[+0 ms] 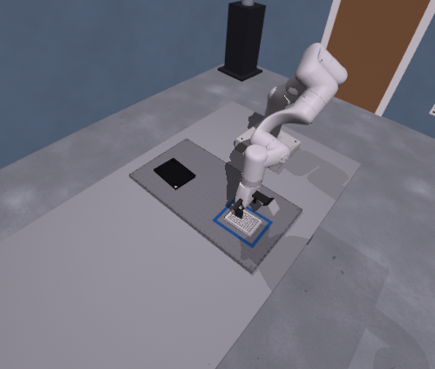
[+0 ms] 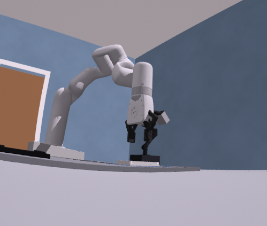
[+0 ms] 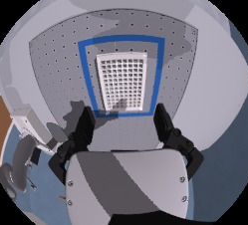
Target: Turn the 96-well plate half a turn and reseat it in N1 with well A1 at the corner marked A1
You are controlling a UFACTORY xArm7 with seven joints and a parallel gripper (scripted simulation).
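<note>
Now: the white 96-well plate 80 mm below my hand. Also, from my hand: black plate nest N1: 390 mm to the right, 90 mm below, 30 mm ahead.
</note>
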